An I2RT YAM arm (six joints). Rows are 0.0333 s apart.
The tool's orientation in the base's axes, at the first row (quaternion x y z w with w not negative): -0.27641 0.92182 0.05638 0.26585
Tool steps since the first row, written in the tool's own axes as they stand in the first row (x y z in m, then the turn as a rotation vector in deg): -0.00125 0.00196 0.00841 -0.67 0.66 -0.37; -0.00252 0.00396 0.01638 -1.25 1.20 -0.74; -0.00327 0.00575 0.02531 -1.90 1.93 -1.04; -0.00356 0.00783 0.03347 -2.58 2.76 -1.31; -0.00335 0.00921 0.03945 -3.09 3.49 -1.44; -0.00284 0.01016 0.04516 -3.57 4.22 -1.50; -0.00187 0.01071 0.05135 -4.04 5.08 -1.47; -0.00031 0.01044 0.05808 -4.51 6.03 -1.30; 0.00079 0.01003 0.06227 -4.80 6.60 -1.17; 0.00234 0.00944 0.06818 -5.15 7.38 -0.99; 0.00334 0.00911 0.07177 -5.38 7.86 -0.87; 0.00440 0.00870 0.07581 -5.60 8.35 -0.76
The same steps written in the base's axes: 0.00368 0.00436 -0.00660 -0.05 0.78 0.64; 0.00716 0.00865 -0.01282 -0.10 1.42 1.23; 0.01082 0.01275 -0.02011 -0.18 2.27 1.79; 0.01365 0.01669 -0.02701 -0.27 3.23 2.34; 0.01550 0.01925 -0.03227 -0.36 4.06 2.69; 0.01725 0.02124 -0.03745 -0.45 4.88 2.96; 0.01911 0.02279 -0.04325 -0.56 5.84 3.14; 0.02124 0.02350 -0.04979 -0.67 6.91 3.20; 0.02261 0.02368 -0.05392 -0.71 7.56 3.22; 0.02455 0.02392 -0.05974 -0.80 8.43 3.21; 0.02567 0.02407 -0.06330 -0.84 8.97 3.21; 0.02699 0.02423 -0.06728 -0.90 9.52 3.21
